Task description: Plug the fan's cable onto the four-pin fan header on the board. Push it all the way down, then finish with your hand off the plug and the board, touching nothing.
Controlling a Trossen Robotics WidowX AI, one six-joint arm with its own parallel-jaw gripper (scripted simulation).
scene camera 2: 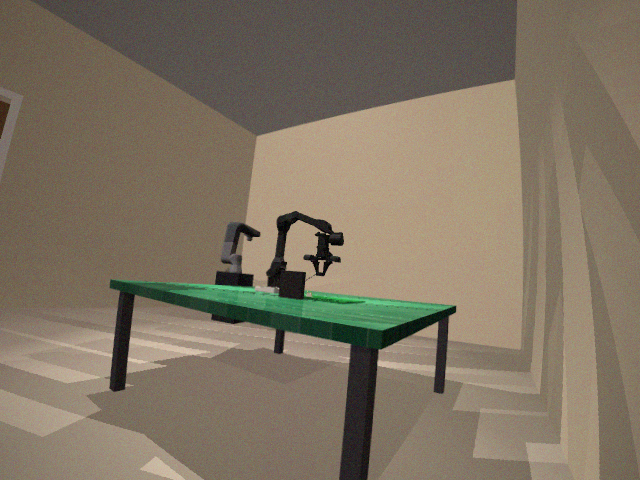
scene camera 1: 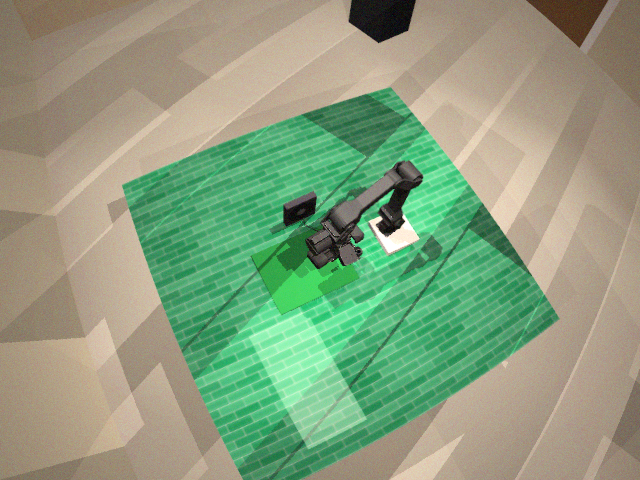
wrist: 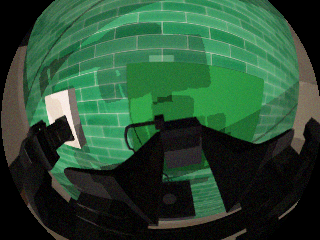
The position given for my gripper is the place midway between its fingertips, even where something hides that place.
Observation:
In view: my gripper (scene camera 1: 333,256), a dark fan plug (wrist: 182,139), a green board (scene camera 1: 291,278) and a black fan (scene camera 1: 303,206).
My gripper shows as well in the wrist view (wrist: 180,133). The green board is seen too in the wrist view (wrist: 228,101). The black fan shows as well in scene camera 2 (scene camera 2: 292,283) and in the wrist view (wrist: 176,203).

